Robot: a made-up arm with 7 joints.
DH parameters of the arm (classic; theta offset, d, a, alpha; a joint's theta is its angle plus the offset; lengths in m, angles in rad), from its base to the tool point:
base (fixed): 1.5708 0.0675 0 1.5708
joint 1: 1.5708 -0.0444 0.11 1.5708
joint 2: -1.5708 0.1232 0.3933 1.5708
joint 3: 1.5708 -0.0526 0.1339 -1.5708
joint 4: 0 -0.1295 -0.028 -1.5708
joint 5: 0.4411 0 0.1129 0
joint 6: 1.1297 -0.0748 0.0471 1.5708
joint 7: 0 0.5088 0.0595 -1.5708
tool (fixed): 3.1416 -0.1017 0 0
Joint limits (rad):
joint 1: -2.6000..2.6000
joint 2: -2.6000..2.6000
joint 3: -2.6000..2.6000
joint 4: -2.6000..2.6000
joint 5: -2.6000..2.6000
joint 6: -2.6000..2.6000
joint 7: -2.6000..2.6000
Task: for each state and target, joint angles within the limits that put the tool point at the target. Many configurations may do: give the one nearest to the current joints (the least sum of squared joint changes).
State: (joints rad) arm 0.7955 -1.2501 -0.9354 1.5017 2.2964 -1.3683 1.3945
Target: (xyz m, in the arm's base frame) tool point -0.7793 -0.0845 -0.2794
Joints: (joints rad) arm 0.6849 -0.9029 -1.1446 1.6871 2.0123 -1.7016 1.4892
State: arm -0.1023 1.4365 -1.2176 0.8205 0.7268 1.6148 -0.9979
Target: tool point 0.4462 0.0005 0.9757
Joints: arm -0.4908 2.4079 -1.1140 0.7935 0.4666 1.5395 -1.0746
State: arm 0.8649 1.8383 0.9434 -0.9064 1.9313 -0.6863 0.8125
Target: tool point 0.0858 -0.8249 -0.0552
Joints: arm 1.2315 1.5176 0.1343 -0.3195 2.6000 0.2089 0.7717
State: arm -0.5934 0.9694 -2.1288 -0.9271 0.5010 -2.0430 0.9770
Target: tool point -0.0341 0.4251 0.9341
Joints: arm -0.3423 1.7663 -2.1609 -0.5014 0.5437 -1.8846 1.1138
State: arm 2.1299 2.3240 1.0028 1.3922 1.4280 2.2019 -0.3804
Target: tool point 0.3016 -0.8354 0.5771
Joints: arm 1.5915 2.6000 0.7445 1.1209 0.8222 1.7392 -0.4948
